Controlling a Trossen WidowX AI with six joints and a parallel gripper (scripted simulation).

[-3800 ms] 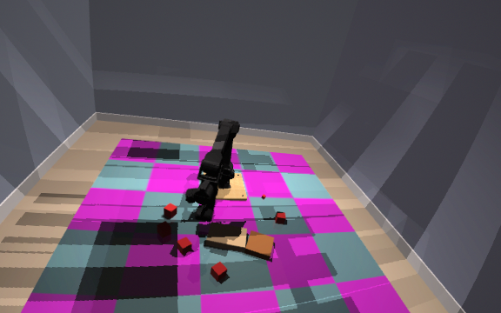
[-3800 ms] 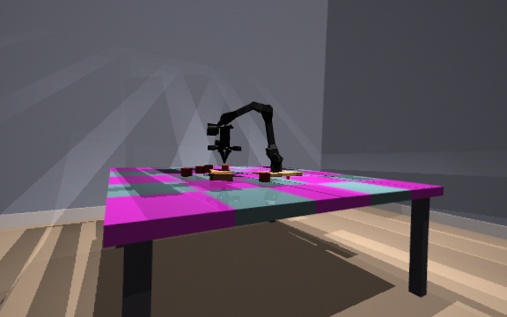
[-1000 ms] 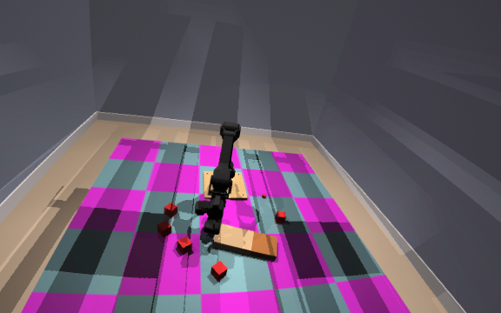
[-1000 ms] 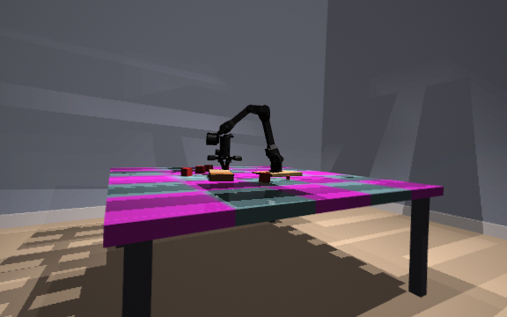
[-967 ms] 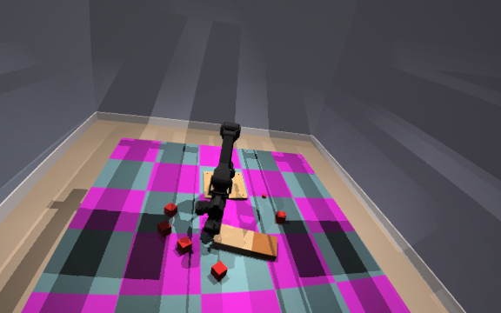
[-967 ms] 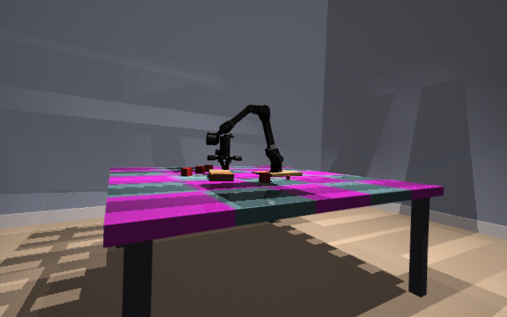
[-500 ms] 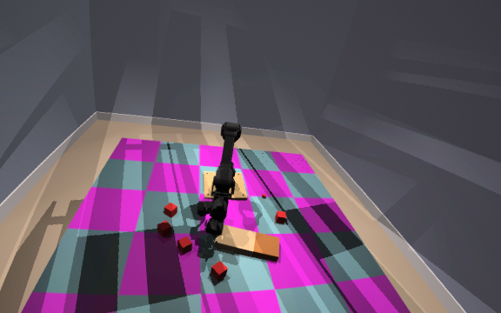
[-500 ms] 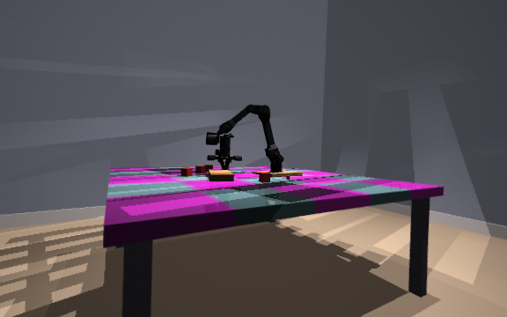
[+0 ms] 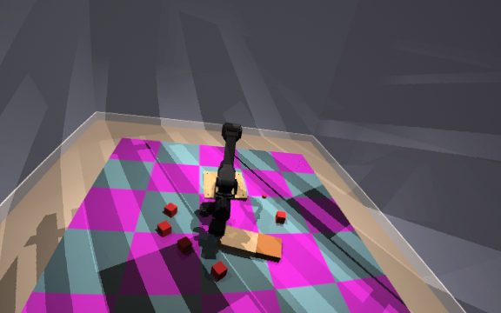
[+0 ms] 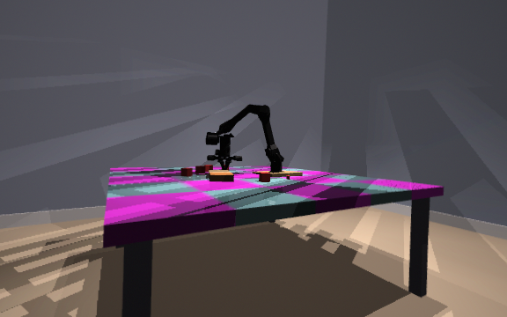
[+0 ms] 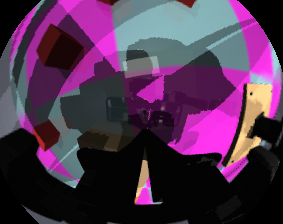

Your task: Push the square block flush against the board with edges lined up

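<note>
Right now my gripper tip is 70 mm short of the tan board, 70 mm to the right of it and 10 mm below it. From my gripper tip the other things lie so: square block (130 mm ahead, 180 mm to the left, 10 mm above).
</note>
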